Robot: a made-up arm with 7 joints.
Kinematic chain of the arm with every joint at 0, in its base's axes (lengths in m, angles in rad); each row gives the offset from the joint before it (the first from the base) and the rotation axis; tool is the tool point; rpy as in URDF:
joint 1: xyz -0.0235 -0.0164 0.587 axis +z
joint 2: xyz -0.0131 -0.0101 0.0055 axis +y
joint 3: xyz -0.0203 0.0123 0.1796 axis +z
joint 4: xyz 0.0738 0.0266 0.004 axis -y
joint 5: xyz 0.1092 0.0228 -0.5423 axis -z
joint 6: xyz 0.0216 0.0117 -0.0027 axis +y
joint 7: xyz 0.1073 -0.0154 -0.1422 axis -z
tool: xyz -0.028 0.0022 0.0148 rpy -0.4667 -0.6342 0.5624
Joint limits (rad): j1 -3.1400..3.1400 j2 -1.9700..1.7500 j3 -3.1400..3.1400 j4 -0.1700..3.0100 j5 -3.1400..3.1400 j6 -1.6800..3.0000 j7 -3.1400..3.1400
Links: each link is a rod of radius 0.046 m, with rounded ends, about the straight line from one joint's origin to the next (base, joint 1, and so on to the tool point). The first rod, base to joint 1, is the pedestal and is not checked.
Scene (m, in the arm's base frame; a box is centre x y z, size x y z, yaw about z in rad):
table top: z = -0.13
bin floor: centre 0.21 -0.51 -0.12 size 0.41 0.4 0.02 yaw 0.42
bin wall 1: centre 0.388 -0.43 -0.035 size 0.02 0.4 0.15 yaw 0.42
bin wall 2: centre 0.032 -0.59 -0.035 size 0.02 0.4 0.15 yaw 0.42
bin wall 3: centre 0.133 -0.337 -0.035 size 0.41 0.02 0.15 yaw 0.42
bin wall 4: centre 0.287 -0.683 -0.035 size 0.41 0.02 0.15 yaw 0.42
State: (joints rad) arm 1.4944 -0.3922 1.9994 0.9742 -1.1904 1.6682 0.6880
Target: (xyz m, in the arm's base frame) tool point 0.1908 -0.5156 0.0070
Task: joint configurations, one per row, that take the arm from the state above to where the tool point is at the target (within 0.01 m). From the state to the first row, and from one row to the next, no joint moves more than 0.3 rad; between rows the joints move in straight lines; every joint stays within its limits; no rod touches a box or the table.
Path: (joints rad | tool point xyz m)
1: 1.6727 -0.4151 2.2524 0.9855 -1.1652 1.6586 0.6982 | -0.5027 -0.3738 0.3344
2: 1.8510 -0.4379 2.5055 0.9969 -1.1399 1.6489 0.7084 | -0.3024 -0.5251 0.2797
3: 2.0293 -0.4608 2.7585 1.0082 -1.1147 1.6393 0.7186 | -0.0557 -0.5756 0.2335
4: 2.2076 -0.4837 3.0115 1.0196 -1.0894 1.6296 0.7288 | 0.1908 -0.5156 0.2007
5: 2.1750 -0.7406 3.0101 1.1954 -1.1367 1.3466 0.7625 | 0.1913 -0.5275 0.1034
6: 2.1425 -0.9975 3.0086 1.3713 -1.1840 1.0635 0.7962 | 0.1908 -0.5156 0.0070

